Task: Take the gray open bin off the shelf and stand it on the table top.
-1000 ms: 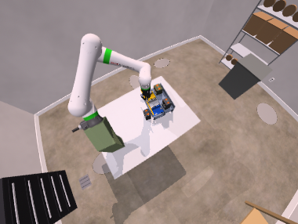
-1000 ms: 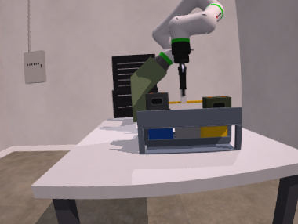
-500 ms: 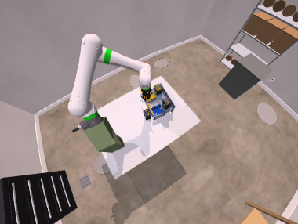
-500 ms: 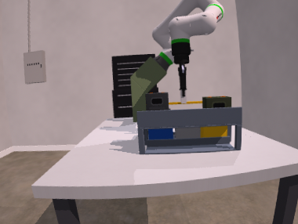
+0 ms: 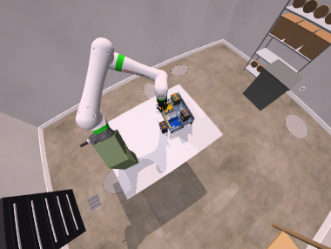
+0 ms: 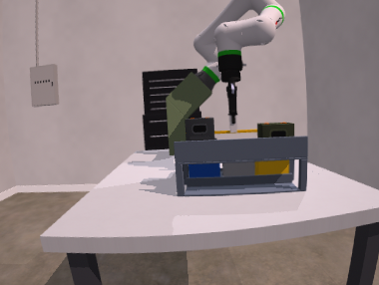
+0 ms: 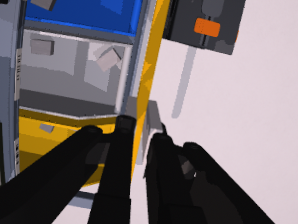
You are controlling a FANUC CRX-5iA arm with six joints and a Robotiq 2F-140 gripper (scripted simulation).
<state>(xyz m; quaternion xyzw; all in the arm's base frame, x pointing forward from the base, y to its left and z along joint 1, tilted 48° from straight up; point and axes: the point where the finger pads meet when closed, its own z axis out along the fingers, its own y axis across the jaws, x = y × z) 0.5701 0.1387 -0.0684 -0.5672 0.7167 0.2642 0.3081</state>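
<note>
Now: the thin yellow strip 30 mm below my hand. Round my hand: gray open bin: 150 mm below, 100 mm ahead, 20 mm to the right; then dark box: 130 mm below, 100 mm to the right, 70 mm behind; then blue bin: 150 mm below, 130 mm to the right, 80 mm ahead.
</note>
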